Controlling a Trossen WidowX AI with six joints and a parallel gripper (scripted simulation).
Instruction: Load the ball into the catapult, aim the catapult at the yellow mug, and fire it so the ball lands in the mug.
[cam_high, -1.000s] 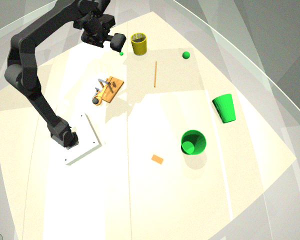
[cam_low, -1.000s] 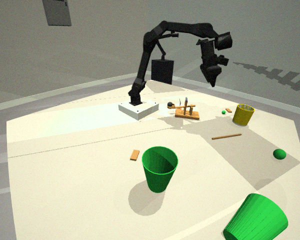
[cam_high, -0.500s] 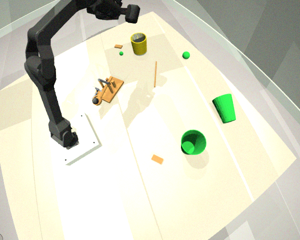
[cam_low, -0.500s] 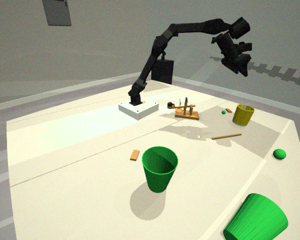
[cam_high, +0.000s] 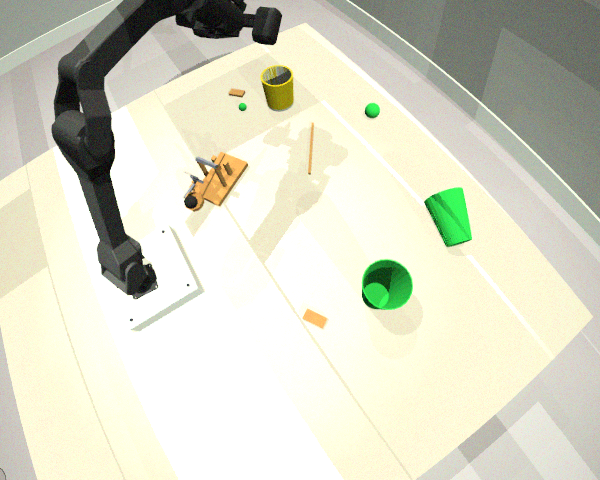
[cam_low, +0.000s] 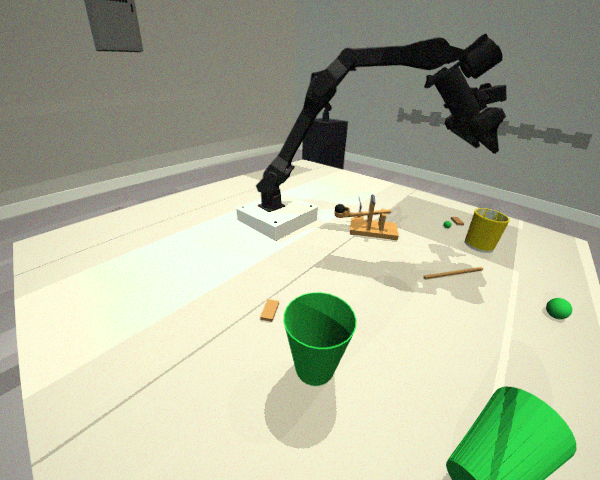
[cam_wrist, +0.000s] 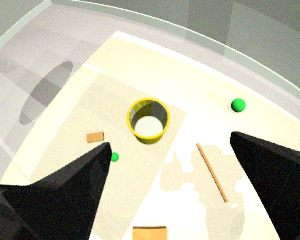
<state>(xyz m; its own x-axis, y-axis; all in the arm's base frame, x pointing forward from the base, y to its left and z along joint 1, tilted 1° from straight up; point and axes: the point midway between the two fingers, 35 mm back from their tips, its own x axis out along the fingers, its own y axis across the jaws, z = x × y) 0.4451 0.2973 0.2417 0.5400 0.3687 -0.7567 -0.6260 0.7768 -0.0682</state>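
Now: the black ball 29 cm behind my gripper tip, 21 cm below it and 18 cm to the right of it. From my gripper tip the other things lie so: yellow mug (24 cm below, 6 cm to the left, 6 cm ahead); then small green ball (26 cm below, 9 cm to the left, 5 cm behind); then thin wooden stick (27 cm below, 14 cm to the right, 6 cm ahead).
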